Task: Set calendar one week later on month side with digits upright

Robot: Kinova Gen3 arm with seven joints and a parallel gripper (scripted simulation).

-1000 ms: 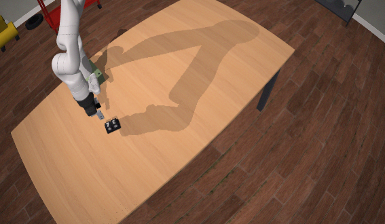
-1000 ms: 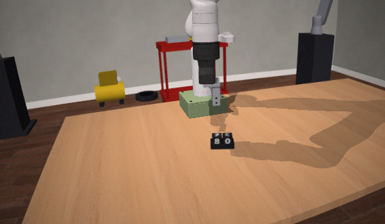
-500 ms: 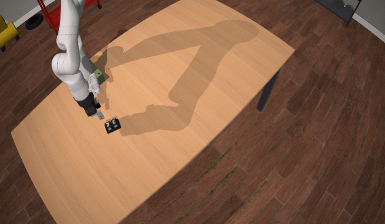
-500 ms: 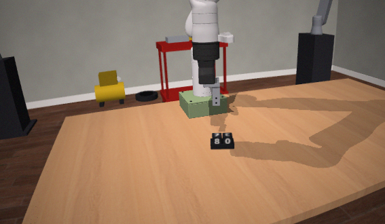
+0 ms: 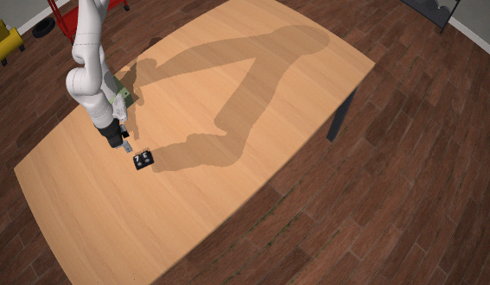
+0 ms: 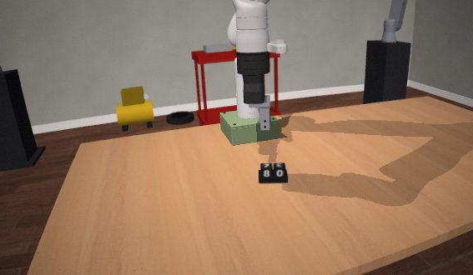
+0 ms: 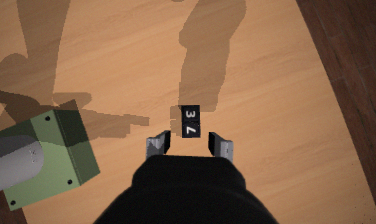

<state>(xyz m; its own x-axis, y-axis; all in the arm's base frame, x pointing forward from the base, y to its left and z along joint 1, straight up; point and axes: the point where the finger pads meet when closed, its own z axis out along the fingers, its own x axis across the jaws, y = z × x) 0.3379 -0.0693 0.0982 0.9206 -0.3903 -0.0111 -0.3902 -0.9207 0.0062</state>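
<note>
Now: hand 16 cm above the black calendar tray, 2 cm to the right of it and 1 cm short of it.
</note>
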